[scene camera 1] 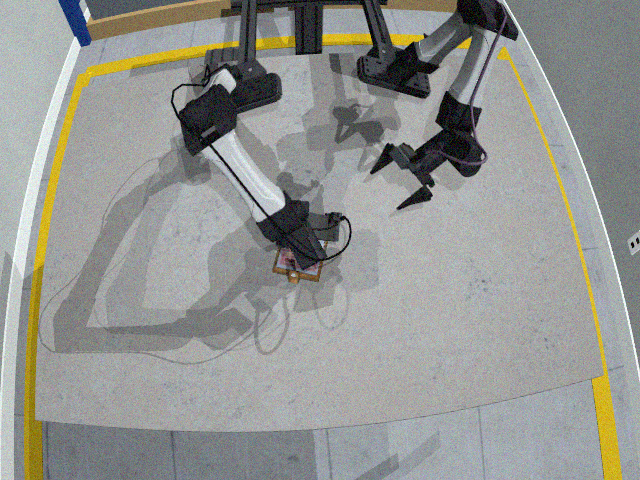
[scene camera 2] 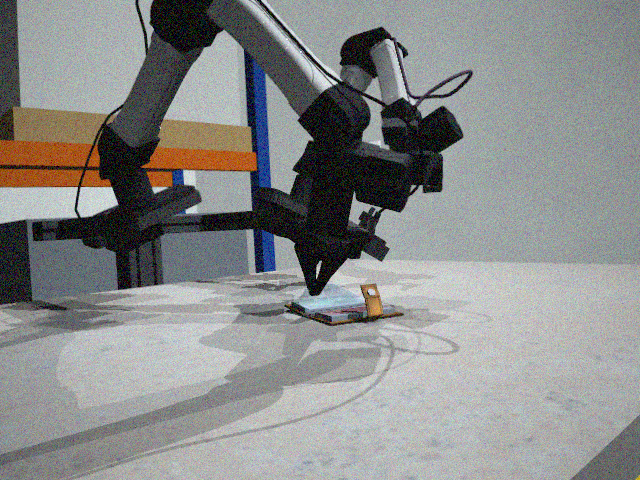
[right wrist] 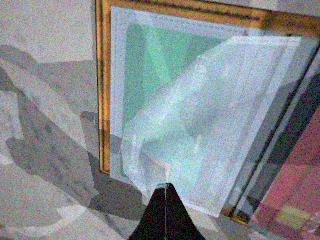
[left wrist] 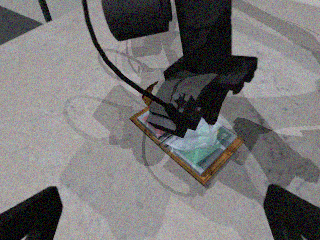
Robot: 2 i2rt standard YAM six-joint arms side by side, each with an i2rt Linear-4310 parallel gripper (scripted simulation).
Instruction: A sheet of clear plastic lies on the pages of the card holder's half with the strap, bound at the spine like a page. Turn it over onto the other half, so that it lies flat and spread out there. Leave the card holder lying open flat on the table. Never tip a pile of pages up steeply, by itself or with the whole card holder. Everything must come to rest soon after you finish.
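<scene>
Through scene camera 1 I see my right gripper [scene camera 1: 294,228]. Scene camera 2 gives me my right gripper [scene camera 2: 314,294] together with a clear plastic sheet [scene camera 2: 332,295]. In the left wrist view I find my left gripper [left wrist: 161,195], my right gripper [left wrist: 212,123] and the sheet [left wrist: 204,137], while the right wrist view shows me the sheet [right wrist: 195,130] and my right gripper [right wrist: 164,192].
</scene>
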